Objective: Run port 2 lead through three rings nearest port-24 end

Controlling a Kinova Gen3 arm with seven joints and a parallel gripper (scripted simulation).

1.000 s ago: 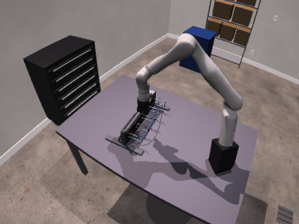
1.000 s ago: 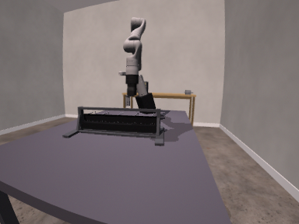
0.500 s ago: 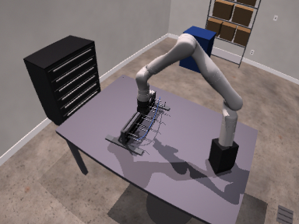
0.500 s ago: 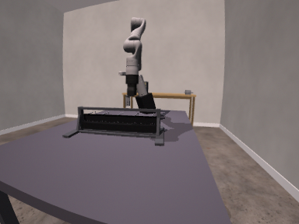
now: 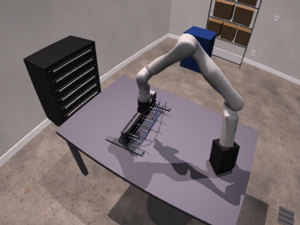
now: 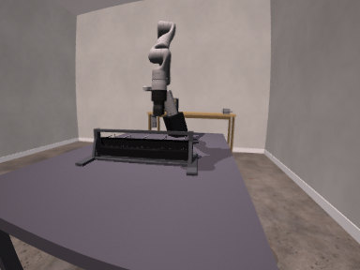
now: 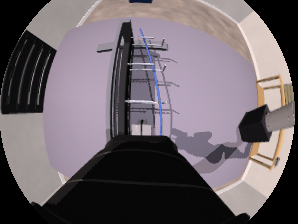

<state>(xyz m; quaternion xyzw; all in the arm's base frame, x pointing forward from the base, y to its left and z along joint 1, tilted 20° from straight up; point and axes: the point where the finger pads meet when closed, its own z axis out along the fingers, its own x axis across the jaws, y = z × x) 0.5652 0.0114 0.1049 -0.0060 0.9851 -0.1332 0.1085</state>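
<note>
Now: the black rack 6 cm ahead of my hand, 5 cm to the right of it and 10 cm below it.
</note>
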